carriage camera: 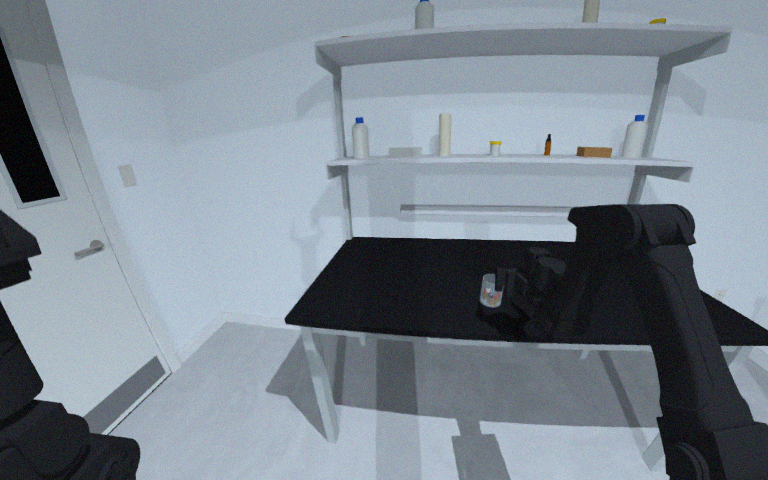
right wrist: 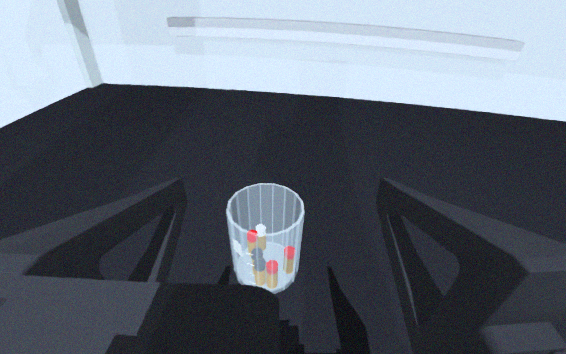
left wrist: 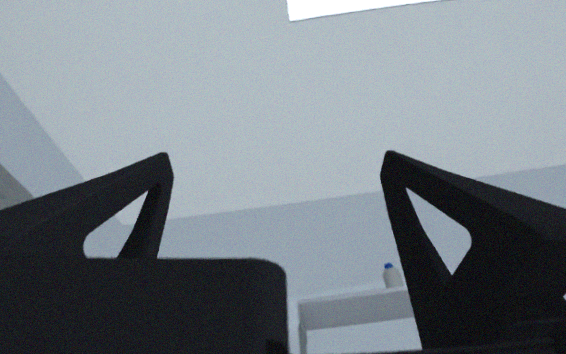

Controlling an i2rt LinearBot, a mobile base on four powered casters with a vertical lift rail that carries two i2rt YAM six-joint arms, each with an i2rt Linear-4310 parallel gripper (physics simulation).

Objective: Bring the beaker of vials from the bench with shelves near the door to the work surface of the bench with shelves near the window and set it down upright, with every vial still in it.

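The clear glass beaker (carriage camera: 491, 291) (right wrist: 266, 235) stands upright on the black top of the bench with shelves near the door (carriage camera: 396, 283) (right wrist: 200, 135). Several small amber vials (right wrist: 272, 275) with red, white and grey caps stand inside it. My right gripper (carriage camera: 505, 283) (right wrist: 281, 188) is open, low over the bench. In the right wrist view the beaker shows between its fingers, with a gap on both sides. My left gripper (left wrist: 277, 163) is open and empty, pointing up at the wall and ceiling, away from the beaker. The bench near the window does not show.
Two shelves (carriage camera: 509, 160) (carriage camera: 509, 42) above the bench hold bottles (carriage camera: 360, 140) (carriage camera: 634, 138), a tall cream cylinder (carriage camera: 445, 134), a yellow-lidded jar (carriage camera: 495, 148) and a brown box (carriage camera: 594, 151). The door (carriage camera: 67, 316) is at the left. A rail (carriage camera: 481, 208) (right wrist: 350, 31) runs along the wall.
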